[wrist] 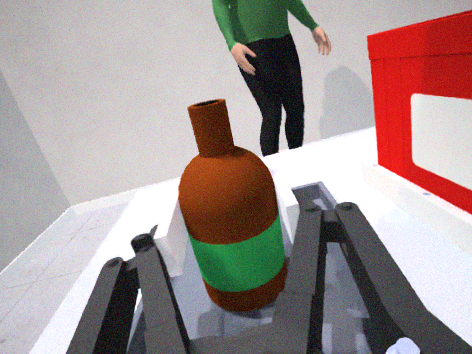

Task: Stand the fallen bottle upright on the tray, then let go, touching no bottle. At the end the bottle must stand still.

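Note:
A brown bottle with a green label band stands between the finger pads in the middle of the wrist view, its neck up and leaning a little to the left in the picture. My gripper is shut on the bottle, with one light pad at its left side and one at its right side. Part of a grey-blue tray surface shows below and around the bottle. Whether the bottle's base touches the tray cannot be told from this view.
A red box with a pale panel stands at the right, behind a low white ledge. A person in a green top and black trousers stands beyond the white table top. A small pale object shows at the lower right edge.

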